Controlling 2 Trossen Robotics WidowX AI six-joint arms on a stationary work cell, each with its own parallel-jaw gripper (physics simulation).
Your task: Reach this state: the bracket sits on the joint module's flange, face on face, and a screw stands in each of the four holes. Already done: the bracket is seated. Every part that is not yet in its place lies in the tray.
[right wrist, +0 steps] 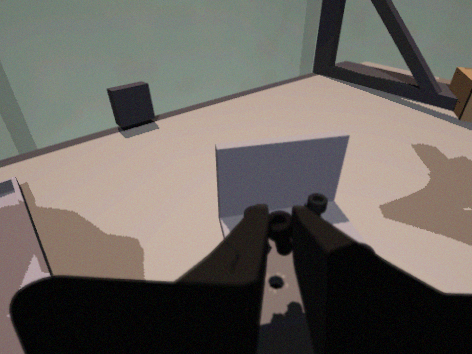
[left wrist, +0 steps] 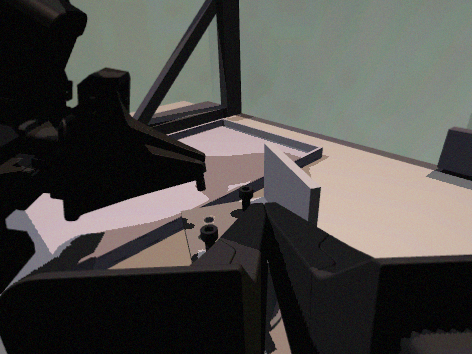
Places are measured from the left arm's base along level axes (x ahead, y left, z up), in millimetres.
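Where they show: left gripper, fingertip midpoint: (left wrist: 263, 215); right gripper, fingertip midpoint: (right wrist: 278, 216) (left wrist: 203, 166).
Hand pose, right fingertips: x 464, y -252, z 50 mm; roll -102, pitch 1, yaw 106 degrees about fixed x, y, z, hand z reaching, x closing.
Things, the pixels of their top centre, and the offset from my right fingertips. "pt": a spot on its surface instead.
- open hole, surface spot: (left wrist: 209, 219) pt 0 mm ahead, 1 mm right, 42 mm down
- standing screw, top centre: (right wrist: 318, 198) 44 mm back, 13 mm left, 22 mm down
- tray, top centre: (left wrist: 156, 171) 131 mm ahead, 153 mm right, 90 mm down
- dark block, top centre: (right wrist: 128, 85) 244 mm back, 253 mm right, 48 mm down
The bracket (left wrist: 287, 182) (right wrist: 280, 175) shows its upright grey wall and a flat plate with holes. In the left wrist view one screw (left wrist: 245, 191) stands near that wall and another screw (left wrist: 208, 233) stands nearer; an open hole (left wrist: 209, 219) lies between them. A standing screw (right wrist: 317, 202) shows right of the fingers in the right wrist view, and an open hole (right wrist: 276, 282) lies below. My right gripper (left wrist: 203, 166) (right wrist: 278, 216) is shut on a screw (left wrist: 201, 181) (right wrist: 280, 226), held shank down above the plate. My left gripper (left wrist: 263, 215) is shut and empty beside the bracket, hiding part of it. The joint module is mostly hidden.
The tray (left wrist: 270, 135) (right wrist: 11, 245) lies behind the bracket in the left wrist view and at the left edge in the right one. A dark block (left wrist: 455, 150) (right wrist: 131, 105) stands by the table's edge. A dark frame post (left wrist: 230, 60) (right wrist: 330, 37) rises at the corner.
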